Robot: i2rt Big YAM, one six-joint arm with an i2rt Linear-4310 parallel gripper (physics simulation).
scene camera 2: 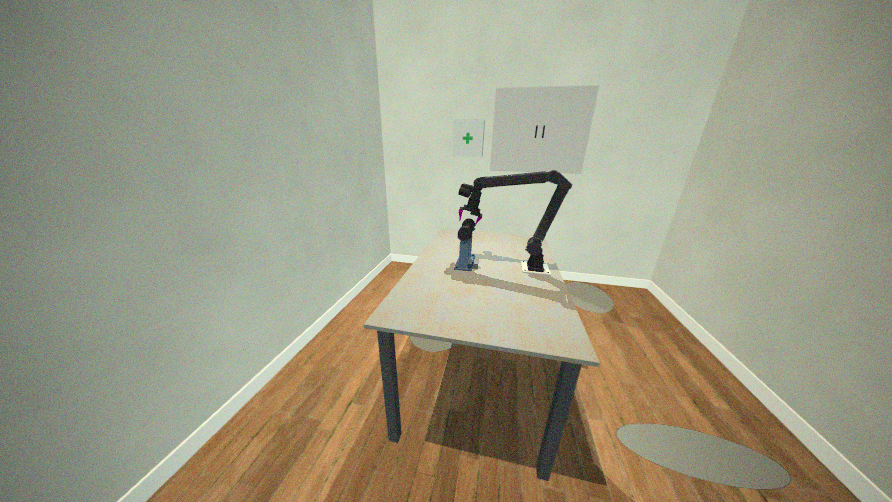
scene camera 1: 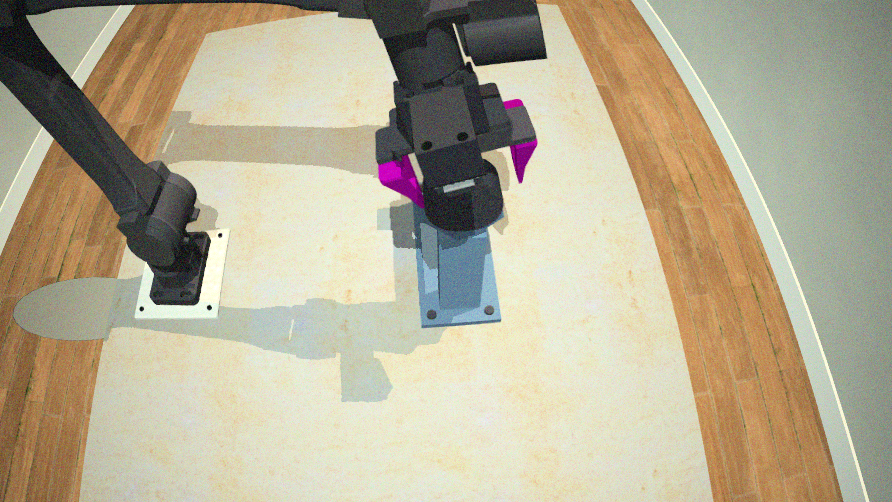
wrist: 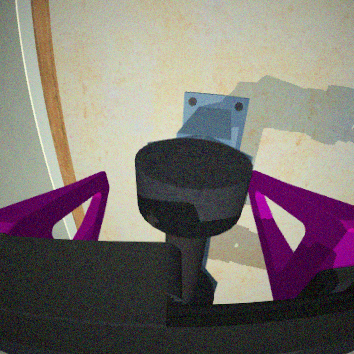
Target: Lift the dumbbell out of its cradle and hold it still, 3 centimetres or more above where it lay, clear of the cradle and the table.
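Places are measured from the arm's base along level axes (x ahead, y down, z left), in metres.
Pixels of known places: gripper, fingertip midpoint: (scene camera 2: 467, 223) (wrist: 177, 178); arm's base, link origin: (scene camera 2: 534, 267) (scene camera 1: 181, 270).
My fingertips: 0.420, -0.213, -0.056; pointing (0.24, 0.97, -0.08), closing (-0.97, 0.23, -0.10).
Note:
For each thing: its top centre in the pictures, then the offset to it from my fingertips, as dx, dy, dz. Level surfaces: height alone.
- dark dumbbell, top centre: (wrist: 173, 292) (scene camera 1: 455, 112) (scene camera 2: 467, 222) -0.012, -0.029, +0.086
- tall blue cradle, top centre: (wrist: 187, 240) (scene camera 1: 454, 148) (scene camera 2: 466, 231) -0.012, +0.027, +0.086
- pale table, surface height: dy +0.221
A dark dumbbell (scene camera 1: 465, 202) (scene camera 2: 464, 233) (wrist: 192, 172) rests on the tall blue cradle (scene camera 1: 461, 268) (scene camera 2: 465, 254) (wrist: 212, 120). Its near round head shows large in the wrist view, with the handle running back from it; the far head is mostly hidden behind the gripper body. My gripper (scene camera 1: 471, 194) (scene camera 2: 469, 222) (wrist: 177, 178) is open and points down just above the dumbbell. In the wrist view, one magenta finger stands to each side of the near head, with a wider gap on the left than on the right. Nothing is between the fingers' tips in a grip.
The cradle's bolted base plate stands on the pale table (scene camera 1: 561, 374) (scene camera 2: 486, 312) (wrist: 125, 60). The arm's white mounting plate (scene camera 1: 215, 268) (scene camera 2: 526, 269) is at the left in scene camera 1. The arm's shadows fall across the table. A white cabinet (scene camera 2: 543, 149) hangs on the back wall.

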